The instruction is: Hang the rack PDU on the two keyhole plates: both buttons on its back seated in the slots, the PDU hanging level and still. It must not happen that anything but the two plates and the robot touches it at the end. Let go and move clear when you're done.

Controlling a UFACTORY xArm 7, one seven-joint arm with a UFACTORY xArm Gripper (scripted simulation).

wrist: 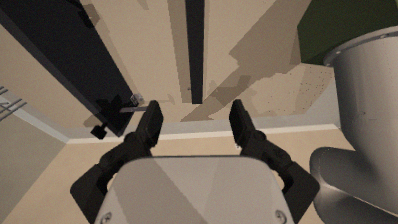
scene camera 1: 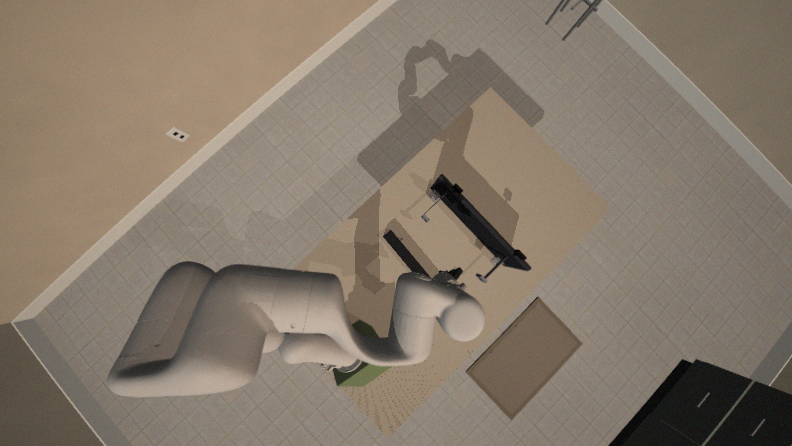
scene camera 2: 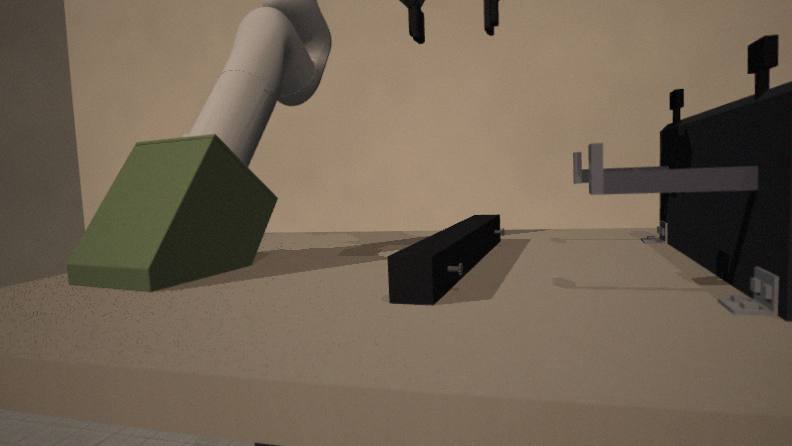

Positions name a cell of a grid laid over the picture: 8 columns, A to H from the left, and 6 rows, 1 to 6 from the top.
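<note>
I can see my gripper (wrist: D3). There is a rack PDU (scene camera 2: E4) as well. As for the back panel (scene camera 2: H4), I find it in scene camera 1 too, where the panel (scene camera 1: E3) also shows.
</note>
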